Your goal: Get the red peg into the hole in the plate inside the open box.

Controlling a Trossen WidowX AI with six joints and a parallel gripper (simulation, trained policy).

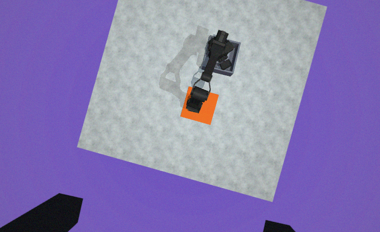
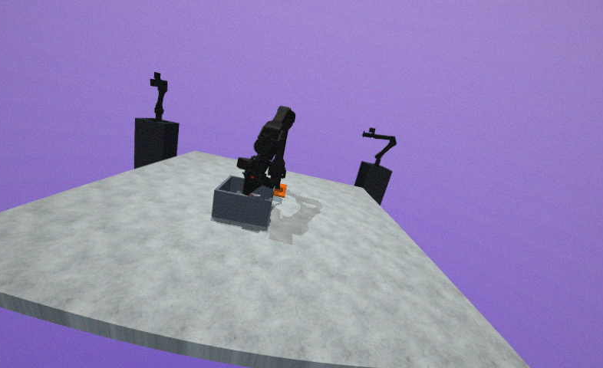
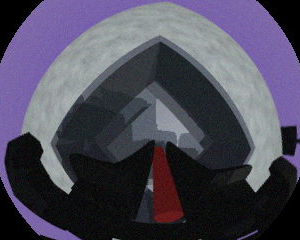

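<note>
Now: the red peg 30 mm above my gripper tip, 10 mm to the left of it and 10 mm behind it. Also, from my gripper tip: grey box 40 mm below, 10 mm to the left; then plate 20 mm below, 10 mm to the left.
</note>
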